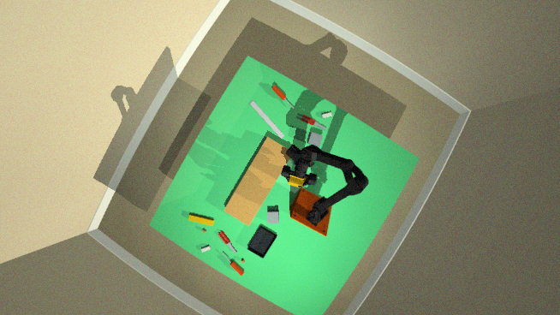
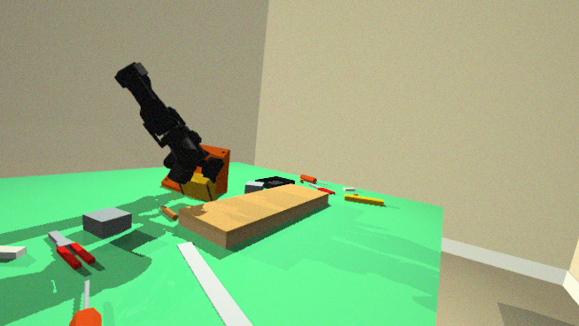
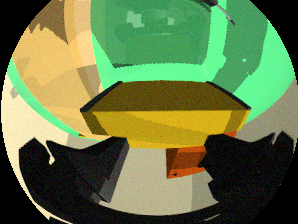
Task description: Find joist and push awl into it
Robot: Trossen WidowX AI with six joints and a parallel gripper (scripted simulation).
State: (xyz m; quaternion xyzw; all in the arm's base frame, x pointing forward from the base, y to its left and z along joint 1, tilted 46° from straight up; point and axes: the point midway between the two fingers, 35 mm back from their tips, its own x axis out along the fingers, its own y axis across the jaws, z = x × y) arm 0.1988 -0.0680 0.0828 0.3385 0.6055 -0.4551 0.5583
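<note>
My gripper tip is 10 mm past the yellow stud finder, 10 mm to the left of it and 10 mm above it. The rest, counted from my gripper tip: awl: 20 mm ahead, 130 mm to the right, 70 mm below; then white ruler: 370 mm ahead, 200 mm to the right, 80 mm below; then dark tray: 80 mm behind, 420 mm to the left, 60 mm below.
</note>
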